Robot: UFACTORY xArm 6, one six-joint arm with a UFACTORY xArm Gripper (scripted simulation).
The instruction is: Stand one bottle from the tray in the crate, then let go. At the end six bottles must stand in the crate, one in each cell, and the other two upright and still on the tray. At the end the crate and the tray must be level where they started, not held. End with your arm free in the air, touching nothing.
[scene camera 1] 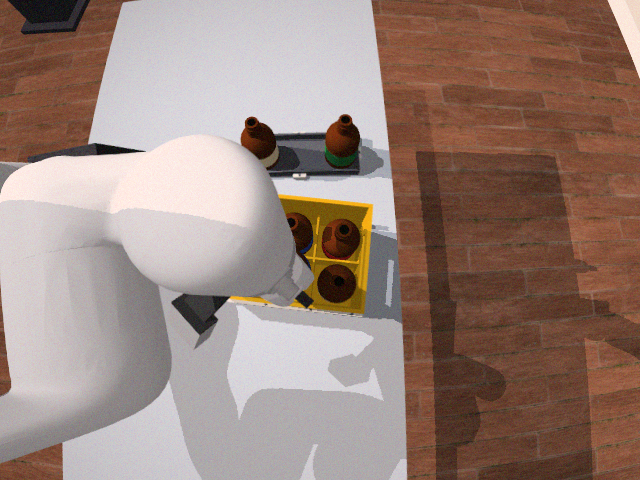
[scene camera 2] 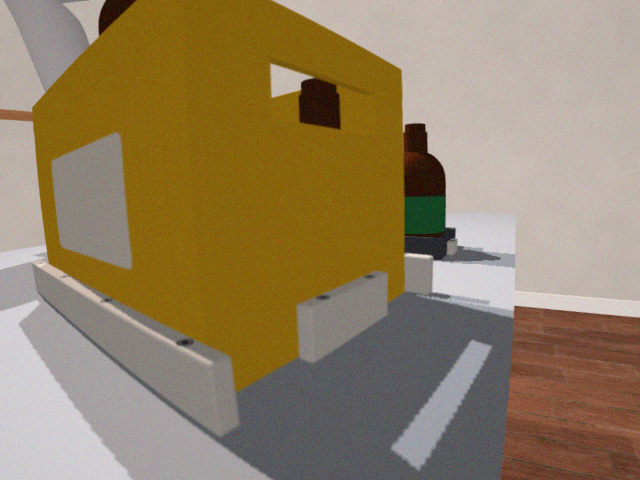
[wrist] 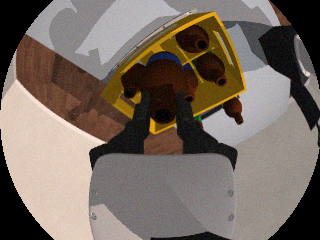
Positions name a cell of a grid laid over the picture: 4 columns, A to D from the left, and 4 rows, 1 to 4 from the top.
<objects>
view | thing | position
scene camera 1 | my gripper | B3
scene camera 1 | green-labelled bottle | C2
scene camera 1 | cream-labelled bottle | B2
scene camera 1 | crate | C2
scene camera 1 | dark tray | B2
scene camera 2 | green-labelled bottle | C2
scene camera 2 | crate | B2
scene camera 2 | dark tray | C3
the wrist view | my gripper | C2
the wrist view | crate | C2
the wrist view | green-labelled bottle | C2
</objects>
